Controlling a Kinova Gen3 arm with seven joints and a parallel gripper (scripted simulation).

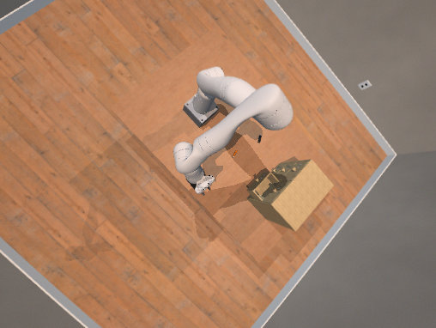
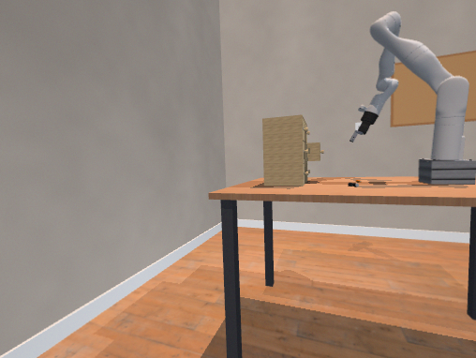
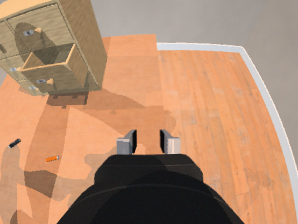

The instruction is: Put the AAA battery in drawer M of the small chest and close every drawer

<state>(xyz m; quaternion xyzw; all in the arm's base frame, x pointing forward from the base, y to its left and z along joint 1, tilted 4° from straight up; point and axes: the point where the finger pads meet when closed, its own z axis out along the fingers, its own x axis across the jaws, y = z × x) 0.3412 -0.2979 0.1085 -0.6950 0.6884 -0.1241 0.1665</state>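
The AAA battery is 300 mm to the left of my hand, 230 mm below it and 10 mm behind it. The rest, counted from my hand: black battery (480 mm to the left, 230 mm below, 20 mm ahead); drawer (260 mm to the left, 250 mm ahead, 100 mm below).
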